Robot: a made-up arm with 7 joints.
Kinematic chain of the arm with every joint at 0, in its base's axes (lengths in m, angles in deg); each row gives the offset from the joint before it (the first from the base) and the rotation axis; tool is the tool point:
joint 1: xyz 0 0.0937 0 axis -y
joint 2: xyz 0 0.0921 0 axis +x
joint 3: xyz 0 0 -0.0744 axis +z
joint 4: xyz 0 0 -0.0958 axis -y
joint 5: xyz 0 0 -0.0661 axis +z
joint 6: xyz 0 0 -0.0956 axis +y
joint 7: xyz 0 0 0 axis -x
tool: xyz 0 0 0
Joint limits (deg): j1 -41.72..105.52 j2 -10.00..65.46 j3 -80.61..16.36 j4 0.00..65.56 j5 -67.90..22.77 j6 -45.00..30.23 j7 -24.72..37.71
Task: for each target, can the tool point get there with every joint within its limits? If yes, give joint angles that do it. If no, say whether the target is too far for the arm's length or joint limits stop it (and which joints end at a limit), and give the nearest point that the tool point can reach.
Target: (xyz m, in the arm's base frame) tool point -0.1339 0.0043 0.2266
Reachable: no: joint limits stop it (at a limit: joint 1, joint 2, joint 4) | nearest point 0.1787 0.0576 0.1719 | short by 0.322 m
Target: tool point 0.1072 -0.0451 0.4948
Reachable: no: too far | nearest point 0.1792 0.0889 0.1908 | short by 0.340 m
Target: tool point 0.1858 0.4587 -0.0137
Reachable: yes | joints 77.52 58.47 -28.27 10.85 -49.68 17.37 27.56
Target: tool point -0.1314 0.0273 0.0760
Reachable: no: joint limits stop it (at a limit: joint 1, joint 2, joint 3, joint 4) | nearest point -0.1207 0.0016 -0.1714 | short by 0.249 m
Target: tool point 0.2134 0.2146 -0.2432
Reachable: yes | joints 29.97 7.64 -12.12 23.65 10.91 -14.75 21.57
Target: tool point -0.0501 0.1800 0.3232
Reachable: no: joint limits stop it (at a limit: joint 1, joint 4) | nearest point 0.1865 0.1502 0.2046 | short by 0.266 m
